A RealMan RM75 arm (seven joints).
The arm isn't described. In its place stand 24 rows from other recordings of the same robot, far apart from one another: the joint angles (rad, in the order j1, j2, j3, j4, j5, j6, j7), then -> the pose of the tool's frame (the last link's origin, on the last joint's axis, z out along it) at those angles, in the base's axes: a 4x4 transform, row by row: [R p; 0 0 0 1], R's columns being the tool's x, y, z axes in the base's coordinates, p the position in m.
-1.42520, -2.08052, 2.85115, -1.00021, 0.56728, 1.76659, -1.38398 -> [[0.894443, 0.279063, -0.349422, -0.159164], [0.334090, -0.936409, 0.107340, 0.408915], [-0.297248, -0.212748, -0.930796, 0.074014], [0, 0, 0, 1]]
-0.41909, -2.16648, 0.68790, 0.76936, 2.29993, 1.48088, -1.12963 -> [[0.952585, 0.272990, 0.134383, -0.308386], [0.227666, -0.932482, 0.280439, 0.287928], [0.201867, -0.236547, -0.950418, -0.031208], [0, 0, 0, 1]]
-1.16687, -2.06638, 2.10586, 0.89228, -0.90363, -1.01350, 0.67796 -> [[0.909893, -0.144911, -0.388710, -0.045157], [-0.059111, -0.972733, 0.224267, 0.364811], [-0.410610, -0.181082, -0.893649, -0.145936], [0, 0, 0, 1]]
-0.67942, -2.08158, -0.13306, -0.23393, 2.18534, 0.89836, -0.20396 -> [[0.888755, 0.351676, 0.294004, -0.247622], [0.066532, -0.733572, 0.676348, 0.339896], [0.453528, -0.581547, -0.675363, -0.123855], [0, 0, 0, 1]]
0.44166, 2.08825, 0.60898, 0.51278, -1.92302, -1.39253, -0.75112 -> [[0.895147, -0.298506, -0.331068, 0.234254], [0.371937, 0.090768, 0.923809, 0.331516], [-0.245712, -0.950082, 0.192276, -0.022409], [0, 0, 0, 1]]
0.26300, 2.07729, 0.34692, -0.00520, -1.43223, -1.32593, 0.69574 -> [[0.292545, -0.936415, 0.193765, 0.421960], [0.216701, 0.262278, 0.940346, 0.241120], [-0.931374, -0.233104, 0.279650, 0.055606], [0, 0, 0, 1]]
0.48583, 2.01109, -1.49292, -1.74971, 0.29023, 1.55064, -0.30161 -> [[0.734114, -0.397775, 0.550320, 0.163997], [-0.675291, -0.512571, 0.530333, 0.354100], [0.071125, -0.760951, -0.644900, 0.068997], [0, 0, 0, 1]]
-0.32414, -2.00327, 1.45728, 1.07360, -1.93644, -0.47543, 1.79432 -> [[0.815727, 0.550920, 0.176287, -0.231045], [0.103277, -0.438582, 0.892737, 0.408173], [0.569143, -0.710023, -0.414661, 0.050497], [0, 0, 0, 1]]
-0.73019, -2.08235, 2.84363, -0.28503, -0.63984, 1.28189, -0.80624 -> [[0.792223, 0.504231, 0.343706, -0.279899], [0.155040, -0.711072, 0.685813, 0.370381], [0.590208, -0.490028, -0.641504, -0.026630], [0, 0, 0, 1]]
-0.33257, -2.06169, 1.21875, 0.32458, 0.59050, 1.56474, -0.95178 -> [[0.259475, 0.730085, 0.632177, -0.278045], [-0.089910, -0.633492, 0.768507, 0.304652], [0.961555, -0.256247, -0.098734, 0.032138], [0, 0, 0, 1]]
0.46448, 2.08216, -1.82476, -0.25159, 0.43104, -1.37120, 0.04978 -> [[0.681642, -0.618220, -0.391368, 0.273408], [0.402562, -0.129782, 0.906146, 0.352308], [-0.610990, -0.775217, 0.160407, 0.027335], [0, 0, 0, 1]]
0.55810, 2.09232, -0.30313, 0.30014, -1.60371, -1.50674, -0.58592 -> [[0.796560, 0.011709, -0.604446, 0.233569], [0.557666, -0.400317, 0.727156, 0.283020], [-0.233455, -0.916302, -0.325406, -0.085222], [0, 0, 0, 1]]
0.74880, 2.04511, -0.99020, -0.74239, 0.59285, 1.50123, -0.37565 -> [[0.158942, -0.954896, 0.250819, 0.249016], [-0.986743, -0.162079, 0.008240, 0.361100], [0.032784, -0.248803, -0.967999, -0.017211], [0, 0, 0, 1]]
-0.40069, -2.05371, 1.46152, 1.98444, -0.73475, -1.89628, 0.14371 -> [[0.664522, 0.667332, -0.336271, -0.122766], [0.743393, -0.636129, 0.206655, 0.268835], [-0.076004, -0.387309, -0.918812, 0.047084], [0, 0, 0, 1]]
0.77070, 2.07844, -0.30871, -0.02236, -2.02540, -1.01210, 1.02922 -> [[0.684456, -0.667872, -0.292347, 0.250594], [-0.432088, -0.694593, 0.575187, 0.369028], [-0.587214, -0.267371, -0.763998, -0.092113], [0, 0, 0, 1]]
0.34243, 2.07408, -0.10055, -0.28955, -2.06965, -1.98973, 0.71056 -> [[0.526904, -0.405251, -0.747091, 0.294804], [0.091722, -0.846762, 0.524005, 0.225286], [-0.844961, -0.344625, -0.408992, 0.013327], [0, 0, 0, 1]]
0.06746, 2.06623, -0.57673, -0.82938, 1.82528, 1.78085, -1.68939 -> [[0.398498, -0.713109, -0.576780, 0.322023], [-0.048755, -0.644450, 0.763090, 0.221898], [-0.915873, -0.275969, -0.291579, 0.123600], [0, 0, 0, 1]]
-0.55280, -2.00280, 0.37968, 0.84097, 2.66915, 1.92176, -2.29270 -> [[0.162994, 0.984048, 0.071298, -0.317142], [0.983470, -0.167824, 0.067986, 0.279948], [0.078867, 0.059038, -0.995135, 0.063402], [0, 0, 0, 1]]
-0.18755, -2.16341, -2.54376, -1.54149, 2.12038, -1.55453, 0.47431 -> [[0.092893, 0.995181, -0.031408, -0.291340], [0.688728, -0.041444, 0.723834, 0.278921], [0.719044, -0.088871, -0.689259, 0.138743], [0, 0, 0, 1]]
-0.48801, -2.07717, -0.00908, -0.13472, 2.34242, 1.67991, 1.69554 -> [[-0.020943, -0.628667, 0.777393, -0.234333], [-0.753665, 0.520840, 0.400893, 0.241835], [-0.656926, -0.577497, -0.484712, -0.079055], [0, 0, 0, 1]]
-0.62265, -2.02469, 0.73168, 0.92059, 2.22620, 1.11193, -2.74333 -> [[0.023321, 0.999183, -0.033006, -0.263635], [0.721252, 0.006046, 0.692646, 0.423073], [0.692280, -0.039958, -0.720522, 0.080534], [0, 0, 0, 1]]
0.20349, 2.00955, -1.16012, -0.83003, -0.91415, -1.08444, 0.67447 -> [[0.839512, -0.355821, -0.410622, 0.290516], [0.234489, -0.444467, 0.864560, 0.341722], [-0.490137, -0.822095, -0.289699, 0.085836], [0, 0, 0, 1]]
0.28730, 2.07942, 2.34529, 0.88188, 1.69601, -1.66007, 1.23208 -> [[0.658788, -0.374759, -0.652345, 0.252424], [0.050768, -0.842980, 0.535543, 0.300281], [-0.750614, -0.385928, -0.536320, 0.072613], [0, 0, 0, 1]]
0.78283, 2.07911, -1.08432, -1.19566, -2.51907, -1.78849, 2.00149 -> [[0.925152, -0.262820, 0.273897, 0.155326], [-0.282664, -0.958582, 0.034949, 0.363972], [0.253367, -0.109754, -0.961124, 0.019853], [0, 0, 0, 1]]
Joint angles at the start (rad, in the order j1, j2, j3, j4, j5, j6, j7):
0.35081 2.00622 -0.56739 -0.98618 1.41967 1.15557 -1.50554
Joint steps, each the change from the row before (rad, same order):
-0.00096 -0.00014 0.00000 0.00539 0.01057 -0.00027 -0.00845
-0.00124 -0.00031 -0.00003 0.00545 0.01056 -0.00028 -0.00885
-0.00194 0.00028 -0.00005 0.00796 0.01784 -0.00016 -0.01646
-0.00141 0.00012 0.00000 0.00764 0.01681 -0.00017 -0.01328
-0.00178 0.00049 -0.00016 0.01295 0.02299 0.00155 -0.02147
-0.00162 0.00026 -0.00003 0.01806 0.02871 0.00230 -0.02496
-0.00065 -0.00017 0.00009 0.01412 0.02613 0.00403 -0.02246
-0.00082 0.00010 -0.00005 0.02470 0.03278 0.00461 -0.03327
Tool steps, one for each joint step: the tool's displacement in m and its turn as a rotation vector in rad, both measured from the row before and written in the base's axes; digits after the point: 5 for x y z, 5 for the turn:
0.00026 -0.00023 -0.00011 0.00494 0.00327 0.00371
0.00039 -0.00032 -0.00004 0.00508 0.00275 0.00346
0.00034 -0.00049 -0.00015 0.00912 0.00313 0.00719
0.00024 -0.00035 -0.00007 0.00852 0.00492 0.00605
0.00047 -0.00063 -0.00090 0.00987 0.00597 0.00939
0.00073 -0.00072 -0.00130 0.01179 0.01016 0.01036
-0.00009 -0.00042 -0.00055 0.01154 0.00766 0.01219
0.00104 -0.00083 -0.00221 0.01297 0.00989 0.01244

